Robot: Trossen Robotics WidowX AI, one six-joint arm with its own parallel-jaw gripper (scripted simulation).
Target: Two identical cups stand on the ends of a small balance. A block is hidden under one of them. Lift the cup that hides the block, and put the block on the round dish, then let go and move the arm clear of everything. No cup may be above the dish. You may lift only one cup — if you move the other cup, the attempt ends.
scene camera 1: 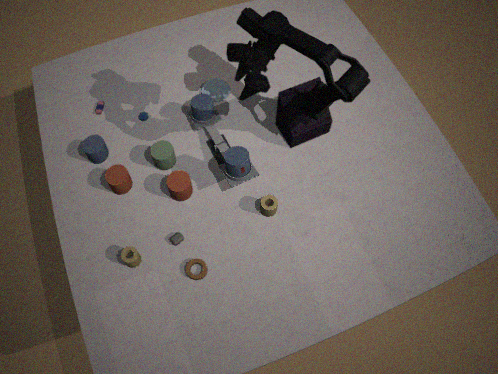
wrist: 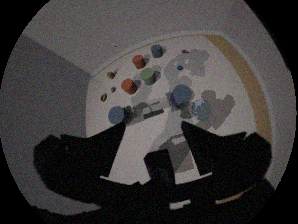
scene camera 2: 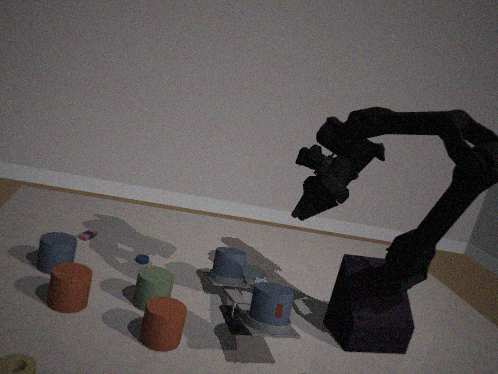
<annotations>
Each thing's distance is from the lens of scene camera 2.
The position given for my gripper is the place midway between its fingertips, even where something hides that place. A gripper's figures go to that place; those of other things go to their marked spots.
my gripper (scene camera 2: 295, 217): 0.95 m
cup (scene camera 2: 229, 262): 1.03 m
cup (scene camera 2: 271, 303): 0.80 m
cup (scene camera 2: 55, 248): 1.01 m
</annotations>
